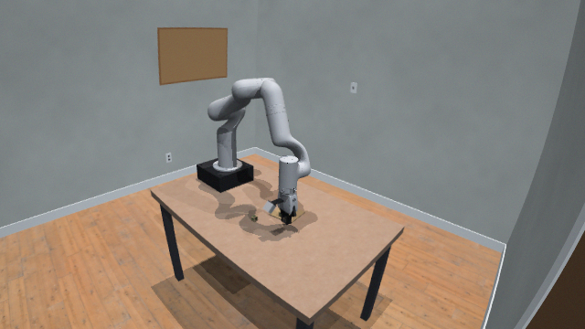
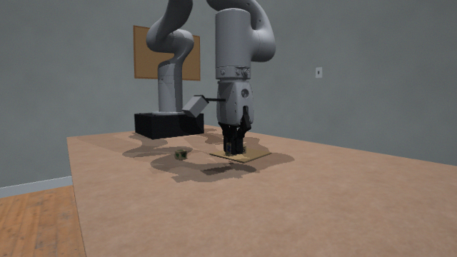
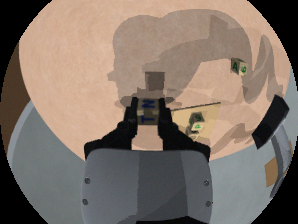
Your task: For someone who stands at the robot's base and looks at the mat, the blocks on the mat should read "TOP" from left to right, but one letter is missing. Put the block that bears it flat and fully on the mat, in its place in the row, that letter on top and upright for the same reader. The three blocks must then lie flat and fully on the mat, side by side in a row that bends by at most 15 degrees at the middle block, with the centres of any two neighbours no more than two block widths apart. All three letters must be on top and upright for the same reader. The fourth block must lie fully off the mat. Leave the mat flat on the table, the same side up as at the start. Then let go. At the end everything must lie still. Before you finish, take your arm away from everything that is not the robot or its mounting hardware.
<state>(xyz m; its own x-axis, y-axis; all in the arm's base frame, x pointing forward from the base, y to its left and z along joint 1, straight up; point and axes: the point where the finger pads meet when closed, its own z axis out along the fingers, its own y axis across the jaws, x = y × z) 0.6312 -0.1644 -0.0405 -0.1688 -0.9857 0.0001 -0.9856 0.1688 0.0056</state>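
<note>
Now: the tan mat 12 cm to the left of my hand, 9 cm behind it and 6 cm below it.
</note>
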